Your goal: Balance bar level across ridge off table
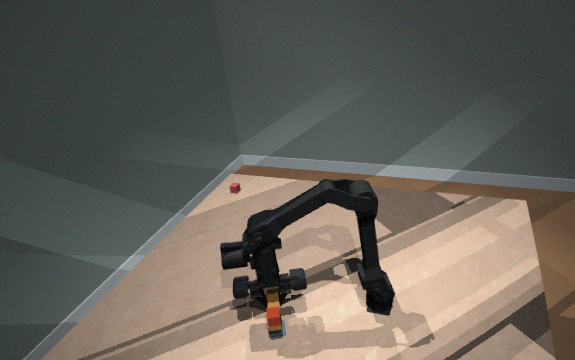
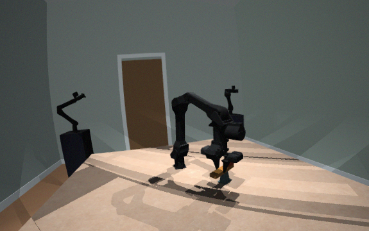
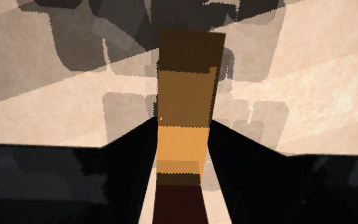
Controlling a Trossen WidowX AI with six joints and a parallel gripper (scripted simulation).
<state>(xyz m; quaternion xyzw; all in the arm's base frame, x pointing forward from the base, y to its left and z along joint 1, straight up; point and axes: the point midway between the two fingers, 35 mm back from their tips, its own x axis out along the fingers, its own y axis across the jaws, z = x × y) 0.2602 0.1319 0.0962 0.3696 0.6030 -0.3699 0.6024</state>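
The bar lies 3 cm to the left of my gripper tip, 2 cm behind it and 1 cm above it. The rest, counted from my gripper tip: red cube (63 cm to the right, 48 cm ahead, 5 cm below).
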